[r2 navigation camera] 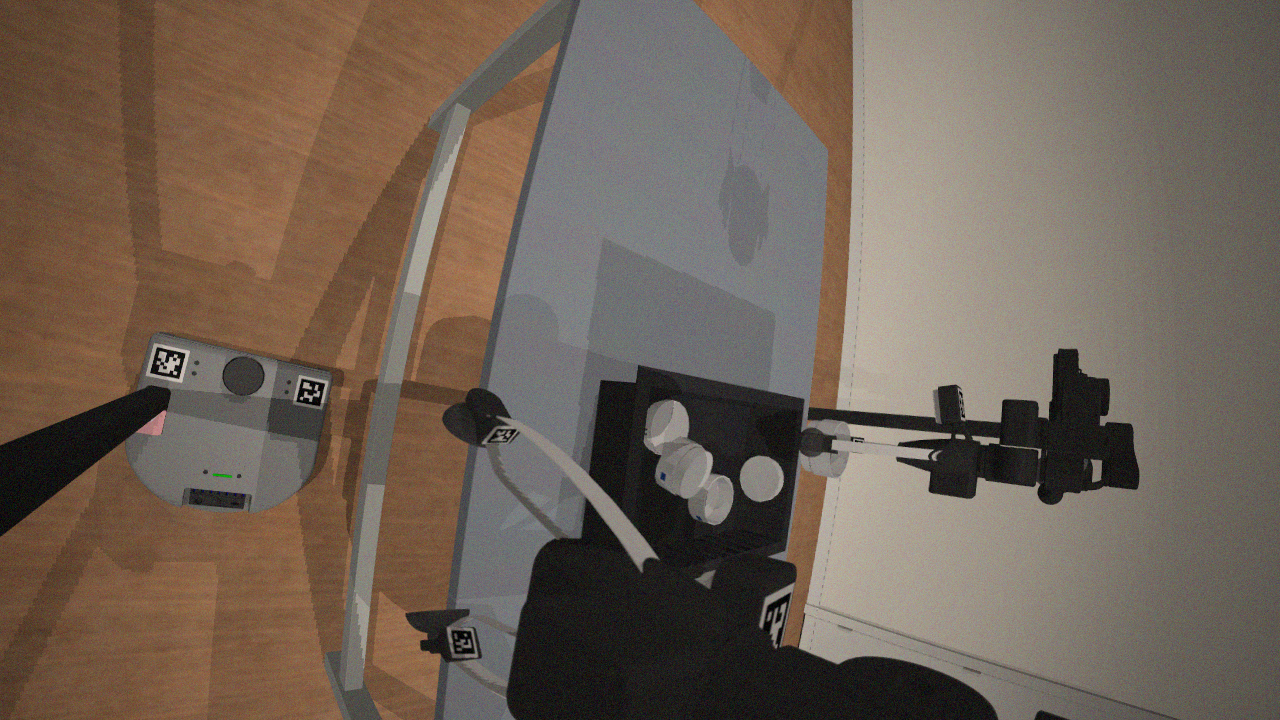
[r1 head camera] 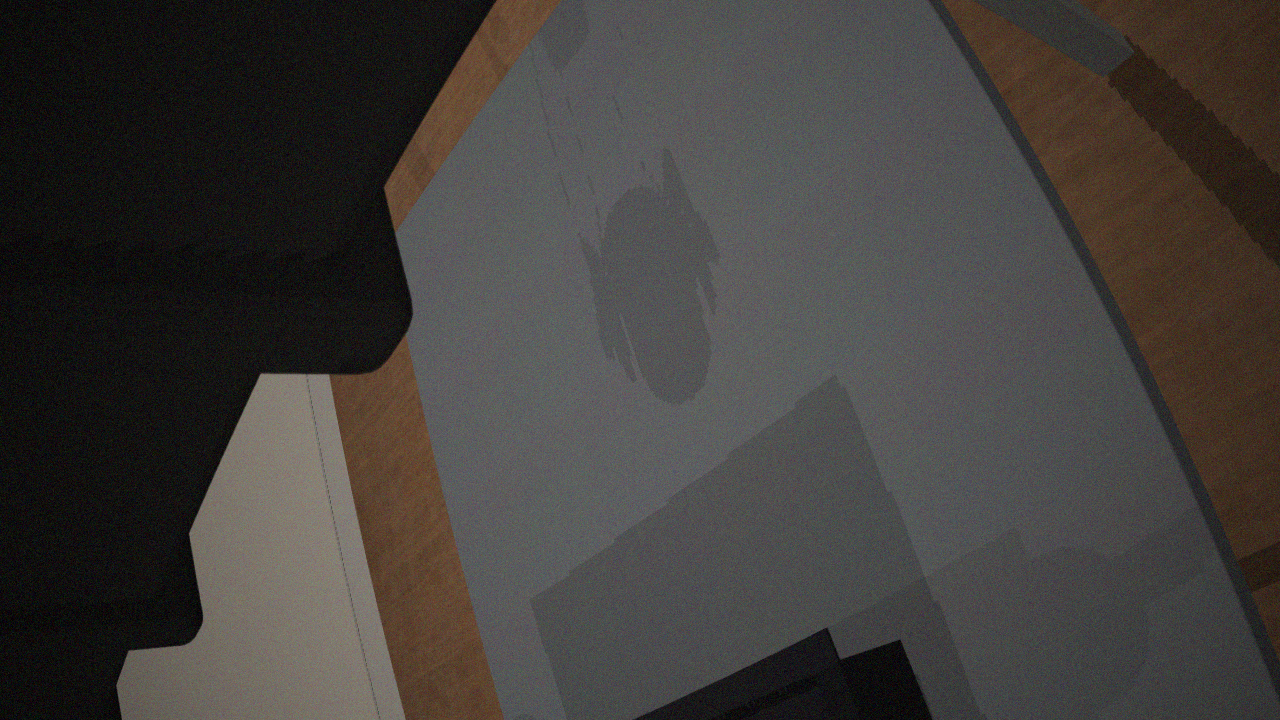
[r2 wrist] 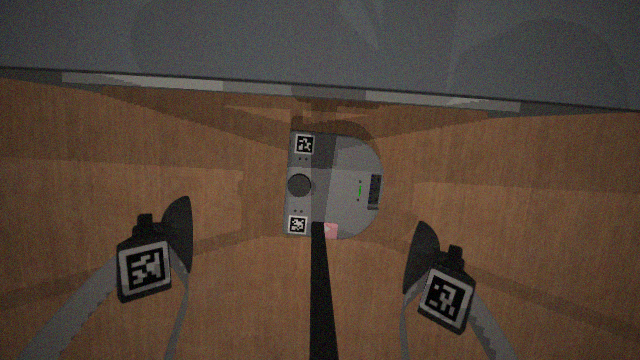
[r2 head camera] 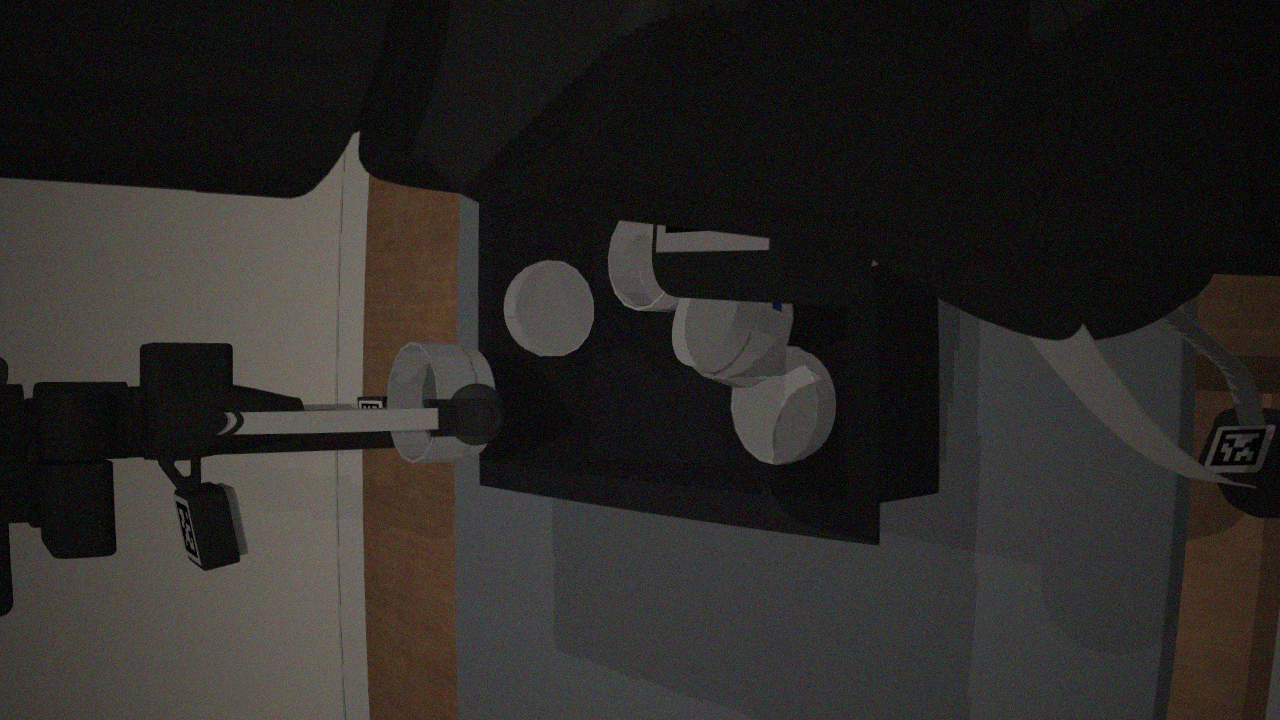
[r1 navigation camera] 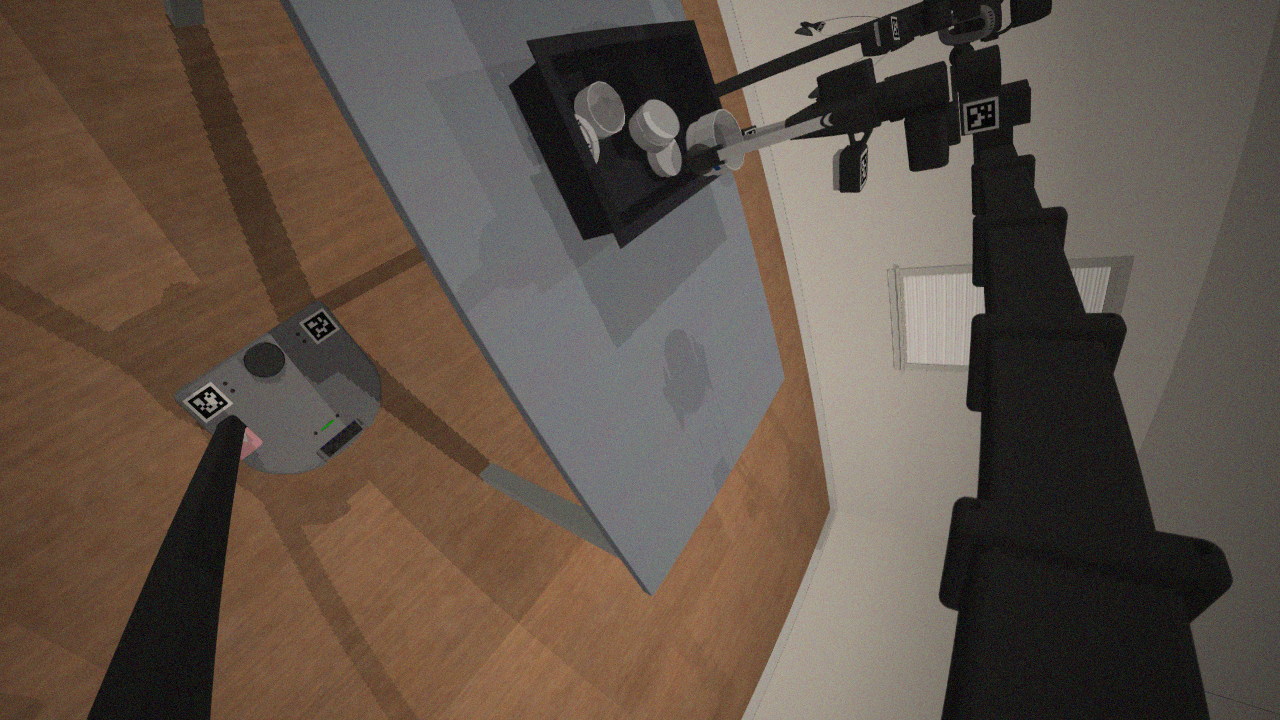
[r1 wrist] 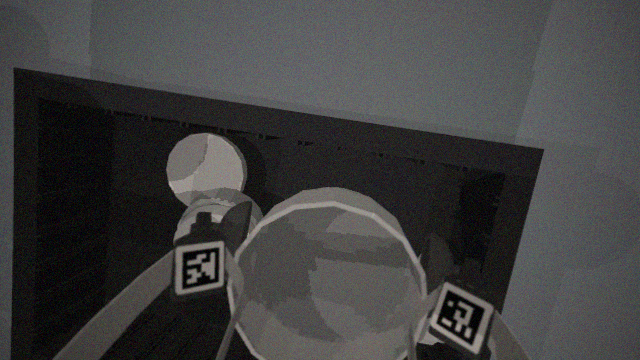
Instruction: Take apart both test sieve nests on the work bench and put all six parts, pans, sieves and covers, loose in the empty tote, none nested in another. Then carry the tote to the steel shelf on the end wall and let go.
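Observation:
The black tote (r1 navigation camera: 547,152) (r1 wrist: 300,118) (r2 head camera: 908,402) (r2 navigation camera: 610,465) sits on the grey bench. In the r2 navigation view it holds a pale round part (r2 navigation camera: 666,425), a second (r2 navigation camera: 684,467), a third (r2 navigation camera: 713,499) and a fourth (r2 navigation camera: 761,478). Three lie in an overlapping row; whether any are nested I cannot tell. My r1 gripper (r1 navigation camera: 716,150) (r1 wrist: 336,240) is shut on a clear round part (r1 wrist: 330,290) (r2 head camera: 413,394) (r2 navigation camera: 832,449), held up by the tote's wall-side rim. My r2 gripper (r2 navigation camera: 456,521) (r2 wrist: 300,243) is open and empty past the bench's front edge. No sixth part or shelf shows.
The bench (r1 head camera: 760,313) (r1 navigation camera: 662,501) (r2 navigation camera: 671,134) has a pale wall close behind it. One mobile base (r1 navigation camera: 295,402) shows in the r1 navigation view, another base (r2 navigation camera: 232,429) (r2 wrist: 350,185) in the r2 views. Bench legs and a rail (r2 navigation camera: 384,447) stand near the latter.

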